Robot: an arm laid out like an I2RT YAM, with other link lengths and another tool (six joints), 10 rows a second.
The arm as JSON. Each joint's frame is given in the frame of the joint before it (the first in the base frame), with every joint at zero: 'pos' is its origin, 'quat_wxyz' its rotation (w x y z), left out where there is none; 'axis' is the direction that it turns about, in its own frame. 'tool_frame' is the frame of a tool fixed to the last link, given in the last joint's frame.
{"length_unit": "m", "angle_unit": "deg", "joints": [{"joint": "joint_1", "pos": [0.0, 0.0, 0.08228], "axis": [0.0, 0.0, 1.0]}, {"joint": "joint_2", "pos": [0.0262, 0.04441, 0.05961], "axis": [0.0, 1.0, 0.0]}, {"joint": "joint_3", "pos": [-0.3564, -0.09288, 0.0], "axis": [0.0, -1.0, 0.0]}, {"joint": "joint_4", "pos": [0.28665, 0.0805, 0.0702], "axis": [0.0, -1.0, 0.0]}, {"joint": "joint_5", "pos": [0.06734, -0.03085, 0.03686], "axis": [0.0, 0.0, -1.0]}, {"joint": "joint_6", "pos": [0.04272, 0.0, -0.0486], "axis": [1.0, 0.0, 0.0]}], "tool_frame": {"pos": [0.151, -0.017, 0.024], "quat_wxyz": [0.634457, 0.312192, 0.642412, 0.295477]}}
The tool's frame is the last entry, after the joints.
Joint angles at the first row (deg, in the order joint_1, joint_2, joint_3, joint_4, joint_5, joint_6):
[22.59 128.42 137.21 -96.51 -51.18 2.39]
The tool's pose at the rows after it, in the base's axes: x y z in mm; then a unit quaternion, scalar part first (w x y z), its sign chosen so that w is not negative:
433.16 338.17 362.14 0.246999 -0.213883 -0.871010 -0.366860
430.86 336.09 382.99 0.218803 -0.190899 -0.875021 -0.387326
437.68 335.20 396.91 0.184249 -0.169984 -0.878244 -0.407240
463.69 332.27 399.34 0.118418 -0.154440 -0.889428 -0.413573
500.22 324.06 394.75 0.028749 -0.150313 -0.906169 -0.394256
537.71 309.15 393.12 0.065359 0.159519 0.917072 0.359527
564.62 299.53 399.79 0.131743 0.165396 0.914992 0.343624
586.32 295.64 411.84 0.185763 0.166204 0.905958 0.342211
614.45 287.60 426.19 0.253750 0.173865 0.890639 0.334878
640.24 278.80 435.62 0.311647 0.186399 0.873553 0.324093
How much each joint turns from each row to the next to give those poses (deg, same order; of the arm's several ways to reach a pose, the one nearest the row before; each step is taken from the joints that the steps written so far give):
[0.00 -2.77 0.00 0.09 -2.16 0.03]
[-0.18 -2.19 0.00 1.50 -0.11 -1.34]
[-0.32 -1.31 0.00 3.15 0.26 -0.87]
[-0.37 -0.40 0.00 6.41 3.80 -0.07]
[-0.03 0.03 -0.03 7.06 8.09 0.02]
[0.11 0.00 0.01 6.07 9.97 0.03]
[0.00 0.00 0.00 4.96 6.07 -0.05]
[0.05 0.00 -0.03 5.05 3.79 -0.02]
[0.00 0.26 -0.15 6.39 5.44 -0.02]
[0.00 0.61 -0.43 5.90 5.29 0.02]

